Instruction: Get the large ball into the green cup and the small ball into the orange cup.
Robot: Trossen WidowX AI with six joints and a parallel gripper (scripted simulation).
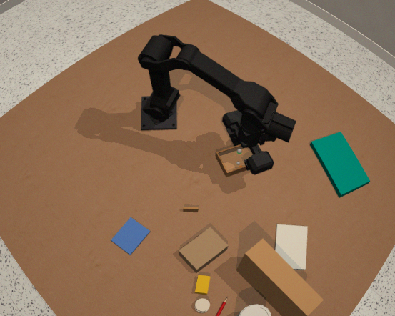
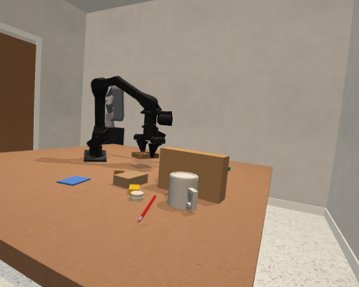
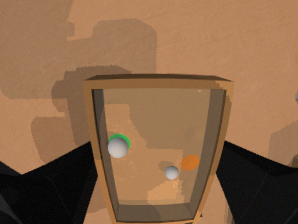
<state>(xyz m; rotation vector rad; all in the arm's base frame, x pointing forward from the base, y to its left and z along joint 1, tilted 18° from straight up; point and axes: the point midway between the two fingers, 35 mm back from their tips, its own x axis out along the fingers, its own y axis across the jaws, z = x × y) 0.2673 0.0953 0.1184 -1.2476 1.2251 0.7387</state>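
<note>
Right now my hand is 3 cm above the wooden puzzle and 1 cm to the left of it. Round my hand: green slab 28 cm to the left, 19 cm ahead, 8 cm below; then white slab 28 cm ahead, 9 cm below, 5 cm to the right; then tan box 24 cm to the right, 13 cm ahead, 7 cm below.
</note>
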